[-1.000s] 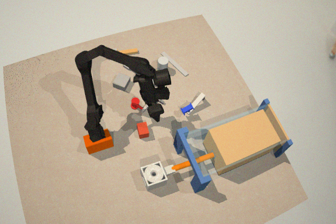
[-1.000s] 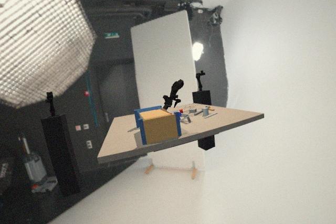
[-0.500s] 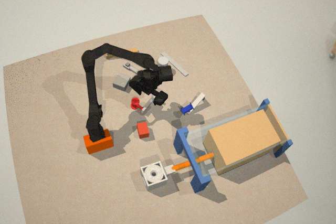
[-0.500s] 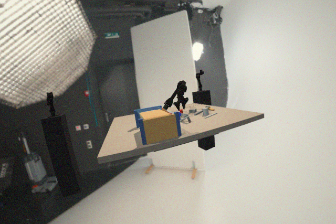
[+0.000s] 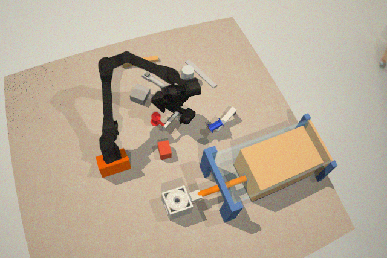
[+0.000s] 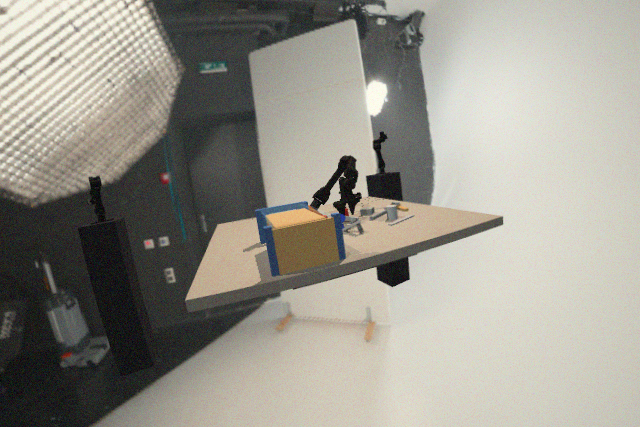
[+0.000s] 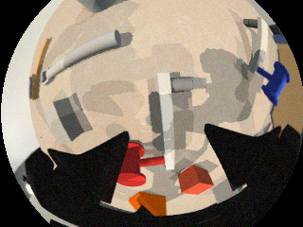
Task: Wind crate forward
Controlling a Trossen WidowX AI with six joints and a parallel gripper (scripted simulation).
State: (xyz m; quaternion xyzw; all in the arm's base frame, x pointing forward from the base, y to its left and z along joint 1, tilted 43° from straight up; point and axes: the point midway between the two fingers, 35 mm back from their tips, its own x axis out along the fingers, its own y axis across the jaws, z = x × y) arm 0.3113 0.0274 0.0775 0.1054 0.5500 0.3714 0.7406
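The red-knobbed winch handle lies 20 mm behind my gripper tip and 10 mm below it. From my gripper tip the other things lie so: grey block 70 mm behind, 180 mm to the left, 10 mm below; blue knob 140 mm ahead, 130 mm to the right, 20 mm above; red knob 60 mm behind, 10 mm to the left.
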